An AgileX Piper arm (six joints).
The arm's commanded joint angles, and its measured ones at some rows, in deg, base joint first. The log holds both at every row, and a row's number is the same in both.
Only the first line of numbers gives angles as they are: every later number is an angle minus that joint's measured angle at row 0.
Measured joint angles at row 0:
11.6, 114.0, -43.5, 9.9, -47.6, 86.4
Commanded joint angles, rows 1 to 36:
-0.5, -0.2, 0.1, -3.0, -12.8, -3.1
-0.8, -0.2, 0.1, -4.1, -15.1, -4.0
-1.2, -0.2, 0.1, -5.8, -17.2, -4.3
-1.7, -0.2, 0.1, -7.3, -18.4, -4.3
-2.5, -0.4, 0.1, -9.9, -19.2, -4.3
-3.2, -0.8, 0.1, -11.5, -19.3, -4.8
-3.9, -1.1, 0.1, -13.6, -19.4, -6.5
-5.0, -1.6, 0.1, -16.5, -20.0, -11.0
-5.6, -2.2, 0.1, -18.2, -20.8, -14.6
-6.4, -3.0, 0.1, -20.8, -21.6, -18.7
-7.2, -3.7, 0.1, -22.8, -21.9, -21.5
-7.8, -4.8, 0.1, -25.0, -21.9, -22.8
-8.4, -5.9, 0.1, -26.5, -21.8, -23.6
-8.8, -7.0, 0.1, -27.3, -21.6, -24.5
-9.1, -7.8, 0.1, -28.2, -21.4, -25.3
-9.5, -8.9, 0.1, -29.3, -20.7, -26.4
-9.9, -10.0, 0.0, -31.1, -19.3, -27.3
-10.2, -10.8, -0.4, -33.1, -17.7, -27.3
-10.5, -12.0, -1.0, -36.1, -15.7, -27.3
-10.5, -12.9, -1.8, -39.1, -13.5, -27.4
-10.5, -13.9, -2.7, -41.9, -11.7, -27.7
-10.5, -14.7, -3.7, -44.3, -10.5, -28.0
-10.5, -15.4, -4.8, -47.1, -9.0, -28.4
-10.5, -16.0, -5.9, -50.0, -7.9, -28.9
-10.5, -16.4, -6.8, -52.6, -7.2, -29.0
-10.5, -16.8, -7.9, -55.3, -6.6, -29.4
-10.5, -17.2, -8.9, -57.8, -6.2, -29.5
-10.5, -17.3, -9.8, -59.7, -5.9, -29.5
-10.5, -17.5, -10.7, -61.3, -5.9, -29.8
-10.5, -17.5, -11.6, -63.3, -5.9, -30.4
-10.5, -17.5, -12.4, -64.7, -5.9, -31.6
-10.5, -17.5, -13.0, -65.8, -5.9, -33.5
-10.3, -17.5, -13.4, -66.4, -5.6, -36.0
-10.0, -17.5, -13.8, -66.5, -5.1, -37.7
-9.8, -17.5, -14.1, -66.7, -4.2, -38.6
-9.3, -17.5, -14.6, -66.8, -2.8, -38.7
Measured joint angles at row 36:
-10.0, -17.0, -12.8, -64.7, -5.7, -34.2
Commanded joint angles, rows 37 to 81:
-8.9, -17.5, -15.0, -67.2, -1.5, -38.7
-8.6, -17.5, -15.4, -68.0, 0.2, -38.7
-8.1, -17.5, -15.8, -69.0, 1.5, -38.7
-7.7, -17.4, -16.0, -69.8, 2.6, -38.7
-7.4, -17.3, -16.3, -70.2, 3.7, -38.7
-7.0, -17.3, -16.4, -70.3, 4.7, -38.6
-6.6, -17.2, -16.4, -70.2, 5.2, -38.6
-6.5, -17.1, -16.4, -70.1, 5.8, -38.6
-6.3, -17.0, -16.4, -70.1, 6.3, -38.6
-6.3, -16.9, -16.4, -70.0, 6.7, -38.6
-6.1, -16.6, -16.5, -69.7, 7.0, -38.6
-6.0, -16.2, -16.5, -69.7, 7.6, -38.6
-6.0, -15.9, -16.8, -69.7, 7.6, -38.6
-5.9, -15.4, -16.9, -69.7, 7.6, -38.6
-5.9, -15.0, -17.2, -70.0, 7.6, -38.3
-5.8, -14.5, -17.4, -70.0, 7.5, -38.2
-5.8, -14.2, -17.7, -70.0, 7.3, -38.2
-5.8, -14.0, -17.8, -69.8, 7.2, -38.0
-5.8, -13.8, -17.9, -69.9, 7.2, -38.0
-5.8, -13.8, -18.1, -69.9, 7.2, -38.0
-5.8, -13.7, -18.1, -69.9, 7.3, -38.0
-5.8, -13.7, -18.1, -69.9, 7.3, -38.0
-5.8, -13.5, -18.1, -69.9, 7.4, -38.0
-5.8, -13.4, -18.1, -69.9, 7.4, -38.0
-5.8, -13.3, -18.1, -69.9, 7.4, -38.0
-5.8, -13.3, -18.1, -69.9, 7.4, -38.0
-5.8, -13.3, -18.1, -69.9, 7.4, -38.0
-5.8, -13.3, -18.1, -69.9, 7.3, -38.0
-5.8, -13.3, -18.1, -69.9, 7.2, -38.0
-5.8, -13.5, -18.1, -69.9, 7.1, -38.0
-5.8, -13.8, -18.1, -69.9, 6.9, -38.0
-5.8, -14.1, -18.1, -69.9, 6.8, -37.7
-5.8, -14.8, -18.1, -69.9, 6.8, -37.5
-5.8, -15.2, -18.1, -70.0, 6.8, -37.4
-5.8, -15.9, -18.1, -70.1, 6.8, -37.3
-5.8, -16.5, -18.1, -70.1, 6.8, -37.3
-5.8, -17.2, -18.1, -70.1, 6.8, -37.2
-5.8, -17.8, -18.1, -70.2, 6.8, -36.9
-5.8, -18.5, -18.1, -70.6, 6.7, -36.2
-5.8, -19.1, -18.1, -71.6, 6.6, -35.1
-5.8, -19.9, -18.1, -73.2, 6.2, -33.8
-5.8, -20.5, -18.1, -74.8, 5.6, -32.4
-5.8, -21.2, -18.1, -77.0, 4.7, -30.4
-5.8, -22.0, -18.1, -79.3, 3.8, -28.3
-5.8, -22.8, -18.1, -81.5, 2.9, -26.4
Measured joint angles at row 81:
-5.9, -19.9, -17.6, -74.3, 6.4, -32.9
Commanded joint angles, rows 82 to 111:
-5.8, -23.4, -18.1, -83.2, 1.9, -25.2
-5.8, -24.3, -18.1, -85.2, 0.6, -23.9
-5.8, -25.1, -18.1, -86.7, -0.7, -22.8
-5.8, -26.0, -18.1, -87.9, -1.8, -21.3
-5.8, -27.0, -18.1, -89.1, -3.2, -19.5
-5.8, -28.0, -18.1, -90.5, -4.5, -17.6
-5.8, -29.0, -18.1, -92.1, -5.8, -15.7
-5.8, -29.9, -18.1, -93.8, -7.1, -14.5
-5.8, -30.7, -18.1, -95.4, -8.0, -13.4
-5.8, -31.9, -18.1, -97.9, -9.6, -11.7
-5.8, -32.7, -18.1, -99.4, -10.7, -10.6
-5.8, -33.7, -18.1, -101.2, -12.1, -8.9
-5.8, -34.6, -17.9, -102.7, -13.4, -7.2
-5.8, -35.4, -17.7, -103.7, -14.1, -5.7
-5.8, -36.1, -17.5, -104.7, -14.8, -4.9
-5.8, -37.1, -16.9, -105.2, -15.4, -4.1
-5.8, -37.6, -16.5, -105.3, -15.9, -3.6
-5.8, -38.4, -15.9, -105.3, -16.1, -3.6
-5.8, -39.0, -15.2, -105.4, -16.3, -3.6
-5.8, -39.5, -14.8, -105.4, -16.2, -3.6
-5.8, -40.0, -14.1, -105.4, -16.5, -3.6
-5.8, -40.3, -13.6, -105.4, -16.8, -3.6
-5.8, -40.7, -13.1, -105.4, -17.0, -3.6
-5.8, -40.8, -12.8, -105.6, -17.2, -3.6
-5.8, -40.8, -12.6, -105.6, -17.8, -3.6
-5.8, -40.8, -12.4, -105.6, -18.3, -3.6
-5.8, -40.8, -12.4, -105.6, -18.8, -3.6
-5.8, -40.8, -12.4, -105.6, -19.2, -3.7
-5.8, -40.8, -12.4, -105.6, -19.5, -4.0
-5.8, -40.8, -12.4, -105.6, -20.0, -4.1
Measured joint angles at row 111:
-5.9, -40.3, -12.6, -105.5, -18.1, -4.0
